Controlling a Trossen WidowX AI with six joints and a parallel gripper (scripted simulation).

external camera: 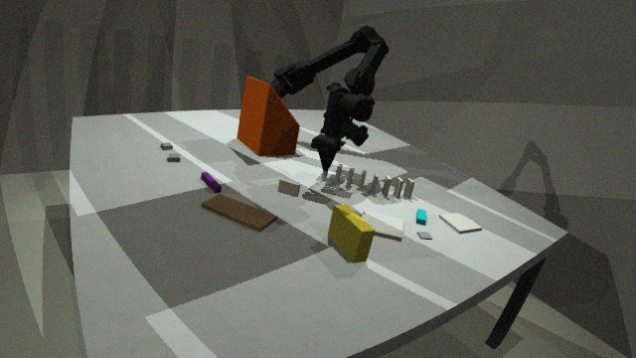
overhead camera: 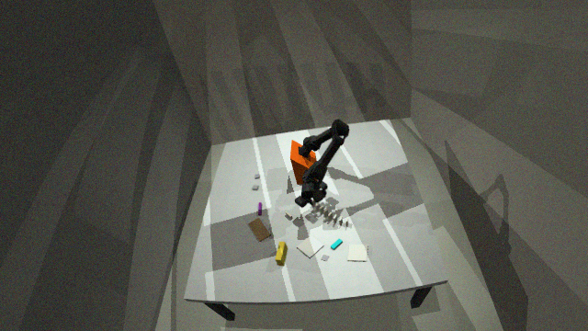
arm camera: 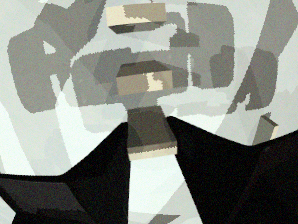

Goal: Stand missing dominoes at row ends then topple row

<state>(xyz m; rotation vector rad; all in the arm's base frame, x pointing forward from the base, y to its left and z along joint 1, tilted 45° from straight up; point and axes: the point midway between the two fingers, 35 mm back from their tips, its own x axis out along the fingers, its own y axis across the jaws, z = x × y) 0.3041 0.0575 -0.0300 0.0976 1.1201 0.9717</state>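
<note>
My gripper tip is now 110 mm short of the brown board, 310 mm to the left of it and 30 mm above it. From my gripper tip the other things lie so: purple bar: 40 mm behind, 310 mm to the right, 20 mm below; then yellow block: 290 mm ahead, 180 mm to the right; then teal piece: 270 mm ahead, 90 mm to the left, 20 mm below.
</note>
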